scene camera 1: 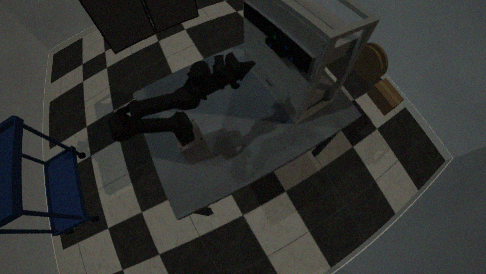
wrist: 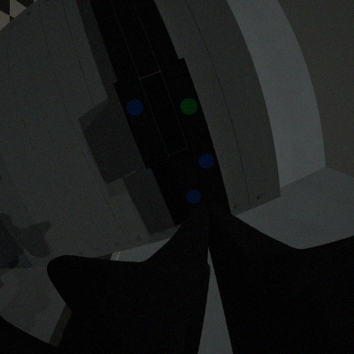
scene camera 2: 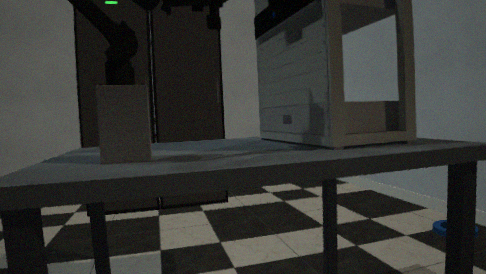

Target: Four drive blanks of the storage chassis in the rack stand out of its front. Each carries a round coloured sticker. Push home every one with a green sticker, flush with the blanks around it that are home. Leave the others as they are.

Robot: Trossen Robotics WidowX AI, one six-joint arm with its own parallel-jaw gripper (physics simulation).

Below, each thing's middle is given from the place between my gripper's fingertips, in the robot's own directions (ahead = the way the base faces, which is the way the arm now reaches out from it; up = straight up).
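You'll find the rack (scene camera 2: 300,73) 140 mm below my hand, and it's 310 mm ahead of my hand and 100 mm to the left of it.
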